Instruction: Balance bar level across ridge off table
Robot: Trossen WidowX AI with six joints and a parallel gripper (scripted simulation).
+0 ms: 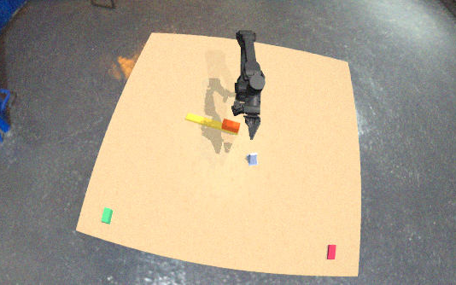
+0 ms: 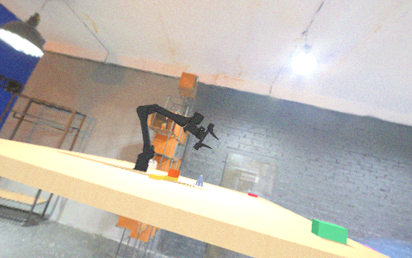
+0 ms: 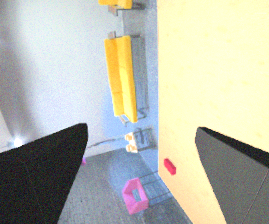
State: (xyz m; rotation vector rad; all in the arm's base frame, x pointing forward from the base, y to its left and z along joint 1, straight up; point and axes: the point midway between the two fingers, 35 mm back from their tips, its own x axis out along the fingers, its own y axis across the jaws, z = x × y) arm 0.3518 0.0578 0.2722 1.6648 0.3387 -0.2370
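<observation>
The blue ridge is 4 cm behind my gripper tip, 3 cm to the left of it and 23 cm below it. Round my gripper tip: pink block (36 cm ahead, 44 cm to the left, 25 cm below); green block (36 cm ahead, 56 cm to the right, 24 cm below).
</observation>
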